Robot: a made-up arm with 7 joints. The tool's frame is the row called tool.
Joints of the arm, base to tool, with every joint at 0 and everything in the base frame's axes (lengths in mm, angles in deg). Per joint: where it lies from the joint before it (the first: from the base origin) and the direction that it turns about. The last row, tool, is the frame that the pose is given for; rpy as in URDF.
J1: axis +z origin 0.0 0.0 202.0
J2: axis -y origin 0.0 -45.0 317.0
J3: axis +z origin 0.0 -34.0 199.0
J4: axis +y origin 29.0 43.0 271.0
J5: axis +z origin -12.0 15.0 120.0
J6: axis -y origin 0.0 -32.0 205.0
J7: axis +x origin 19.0 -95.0 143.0
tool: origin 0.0 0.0 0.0 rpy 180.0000 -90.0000 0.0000
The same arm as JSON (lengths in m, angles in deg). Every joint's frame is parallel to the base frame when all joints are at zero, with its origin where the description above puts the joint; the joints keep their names.
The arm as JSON. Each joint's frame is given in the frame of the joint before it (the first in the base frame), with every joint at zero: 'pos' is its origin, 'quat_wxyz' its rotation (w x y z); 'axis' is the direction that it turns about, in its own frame. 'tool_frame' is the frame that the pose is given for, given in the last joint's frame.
{
  "length_unit": "m",
  "angle_unit": "deg",
  "joints": [
    {
      "joint": "J1",
      "pos": [
        0.0,
        0.0,
        0.202
      ],
      "quat_wxyz": [
        1.0,
        0.0,
        0.0,
        0.0
      ],
      "axis": [
        0.0,
        0.0,
        1.0
      ]
    },
    {
      "joint": "J2",
      "pos": [
        0.0,
        -0.045,
        0.317
      ],
      "quat_wxyz": [
        1.0,
        0.0,
        0.0,
        0.0
      ],
      "axis": [
        0.0,
        -1.0,
        0.0
      ]
    },
    {
      "joint": "J3",
      "pos": [
        0.0,
        -0.034,
        0.199
      ],
      "quat_wxyz": [
        1.0,
        0.0,
        0.0,
        0.0
      ],
      "axis": [
        0.0,
        0.0,
        1.0
      ]
    },
    {
      "joint": "J4",
      "pos": [
        0.029,
        0.043,
        0.271
      ],
      "quat_wxyz": [
        1.0,
        0.0,
        0.0,
        0.0
      ],
      "axis": [
        0.0,
        1.0,
        0.0
      ]
    },
    {
      "joint": "J5",
      "pos": [
        -0.012,
        0.015,
        0.12
      ],
      "quat_wxyz": [
        1.0,
        0.0,
        0.0,
        0.0
      ],
      "axis": [
        0.0,
        0.0,
        1.0
      ]
    },
    {
      "joint": "J6",
      "pos": [
        0.0,
        -0.032,
        0.205
      ],
      "quat_wxyz": [
        1.0,
        0.0,
        0.0,
        0.0
      ],
      "axis": [
        0.0,
        -1.0,
        0.0
      ]
    },
    {
      "joint": "J7",
      "pos": [
        0.019,
        -0.095,
        0.143
      ],
      "quat_wxyz": [
        1.0,
        0.0,
        0.0,
        0.0
      ],
      "axis": [
        1.0,
        0.0,
        0.0
      ]
    }
  ],
  "tool_frame": {
    "pos": [
      0.0,
      0.0,
      0.0
    ],
    "quat_wxyz": [
      0.0,
      0.707107,
      0.0,
      0.707107
    ]
  }
}

